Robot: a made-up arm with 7 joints.
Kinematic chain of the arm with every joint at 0, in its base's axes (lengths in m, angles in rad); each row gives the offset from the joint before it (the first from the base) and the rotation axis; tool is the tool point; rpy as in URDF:
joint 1: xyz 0 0 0.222 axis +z
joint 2: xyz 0 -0.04 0.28 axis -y
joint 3: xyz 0 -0.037 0.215 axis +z
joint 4: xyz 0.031 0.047 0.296 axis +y
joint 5: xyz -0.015 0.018 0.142 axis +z
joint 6: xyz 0 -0.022 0.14 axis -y
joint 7: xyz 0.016 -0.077 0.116 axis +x
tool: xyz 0 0 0 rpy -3.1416 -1.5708 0
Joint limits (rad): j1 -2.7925..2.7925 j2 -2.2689..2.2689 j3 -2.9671..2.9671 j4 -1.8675..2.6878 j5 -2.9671..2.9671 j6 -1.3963..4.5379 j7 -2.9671..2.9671
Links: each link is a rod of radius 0.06 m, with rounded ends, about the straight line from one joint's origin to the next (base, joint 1, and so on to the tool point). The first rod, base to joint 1, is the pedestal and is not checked.
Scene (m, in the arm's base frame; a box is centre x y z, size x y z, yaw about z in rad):
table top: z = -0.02
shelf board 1: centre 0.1 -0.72 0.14 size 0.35 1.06 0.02 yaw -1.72
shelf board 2: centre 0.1 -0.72 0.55 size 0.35 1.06 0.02 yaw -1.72
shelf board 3: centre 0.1 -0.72 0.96 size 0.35 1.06 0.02 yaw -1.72
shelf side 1: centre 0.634 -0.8 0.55 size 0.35 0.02 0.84 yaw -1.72
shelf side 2: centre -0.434 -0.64 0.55 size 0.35 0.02 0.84 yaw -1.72
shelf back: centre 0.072 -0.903 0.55 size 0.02 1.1 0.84 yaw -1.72
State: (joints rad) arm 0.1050 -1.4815 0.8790 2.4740 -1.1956 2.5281 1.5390
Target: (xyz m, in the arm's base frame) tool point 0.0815 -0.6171 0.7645
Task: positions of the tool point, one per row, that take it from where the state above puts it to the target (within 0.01 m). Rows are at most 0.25 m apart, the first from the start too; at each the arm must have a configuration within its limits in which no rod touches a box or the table.
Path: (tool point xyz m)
1: 0.3126 0.3447 0.6228
2: 0.1376 0.3668 0.7705
3: -0.0382 0.2795 0.8785
4: -0.1498 0.1029 0.9325
5: -0.1554 -0.1078 0.9272
6: -0.0529 -0.2826 0.8670
7: 0.1195 -0.3642 0.7645
8: 0.0982 -0.4556 0.7698
9: 0.0856 -0.5405 0.7711
10: 0.0815 -0.6171 0.7645

